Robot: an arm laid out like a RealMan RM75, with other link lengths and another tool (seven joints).
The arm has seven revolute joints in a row. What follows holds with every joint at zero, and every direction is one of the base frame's. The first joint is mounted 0.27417 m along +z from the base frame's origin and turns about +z. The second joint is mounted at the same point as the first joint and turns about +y. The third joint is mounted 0.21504 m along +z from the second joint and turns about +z. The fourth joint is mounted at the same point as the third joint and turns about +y. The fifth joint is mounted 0.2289 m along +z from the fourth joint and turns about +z. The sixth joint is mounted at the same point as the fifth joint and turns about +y. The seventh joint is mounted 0.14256 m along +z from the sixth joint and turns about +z. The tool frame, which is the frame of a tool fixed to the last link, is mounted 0.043 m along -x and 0.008 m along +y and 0.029 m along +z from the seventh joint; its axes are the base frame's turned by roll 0, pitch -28.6 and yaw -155.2 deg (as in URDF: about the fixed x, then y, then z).
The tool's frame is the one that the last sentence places.
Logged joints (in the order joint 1, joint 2, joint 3, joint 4, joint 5, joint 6, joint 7), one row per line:
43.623 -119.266 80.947 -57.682 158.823 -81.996 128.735
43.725 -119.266 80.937 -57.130 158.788 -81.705 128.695
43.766 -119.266 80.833 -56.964 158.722 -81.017 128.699
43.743 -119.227 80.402 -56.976 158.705 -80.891 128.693
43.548 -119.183 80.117 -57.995 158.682 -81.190 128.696
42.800 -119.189 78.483 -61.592 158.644 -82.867 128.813
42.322 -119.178 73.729 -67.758 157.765 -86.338 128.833
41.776 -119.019 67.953 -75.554 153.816 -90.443 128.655
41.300 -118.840 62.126 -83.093 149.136 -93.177 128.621
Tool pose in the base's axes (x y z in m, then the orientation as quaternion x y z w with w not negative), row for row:
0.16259 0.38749 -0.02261 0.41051 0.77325 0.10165 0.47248
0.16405 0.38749 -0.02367 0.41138 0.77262 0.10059 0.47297
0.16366 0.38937 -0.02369 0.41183 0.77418 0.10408 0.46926
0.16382 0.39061 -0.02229 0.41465 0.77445 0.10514 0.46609
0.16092 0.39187 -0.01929 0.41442 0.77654 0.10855 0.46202
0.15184 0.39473 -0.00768 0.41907 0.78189 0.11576 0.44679
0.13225 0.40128 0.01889 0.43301 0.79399 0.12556 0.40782
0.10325 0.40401 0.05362 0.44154 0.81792 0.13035 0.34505
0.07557 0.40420 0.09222 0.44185 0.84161 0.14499 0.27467
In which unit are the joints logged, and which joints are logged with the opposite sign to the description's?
The joints are logged in degrees. Opposite sign: joint 2, joint 3, joint 5.
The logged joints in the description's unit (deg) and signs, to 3 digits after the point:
43.623 119.266 -80.947 -57.682 -158.823 -81.996 128.735
43.725 119.266 -80.937 -57.130 -158.788 -81.705 128.695
43.766 119.266 -80.833 -56.964 -158.722 -81.017 128.699
43.743 119.227 -80.402 -56.976 -158.705 -80.891 128.693
43.548 119.183 -80.117 -57.995 -158.682 -81.190 128.696
42.800 119.189 -78.483 -61.592 -158.644 -82.867 128.813
42.322 119.178 -73.729 -67.758 -157.765 -86.338 128.833
41.776 119.019 -67.953 -75.554 -153.816 -90.443 128.655
41.300 118.840 -62.126 -83.093 -149.136 -93.177 128.621

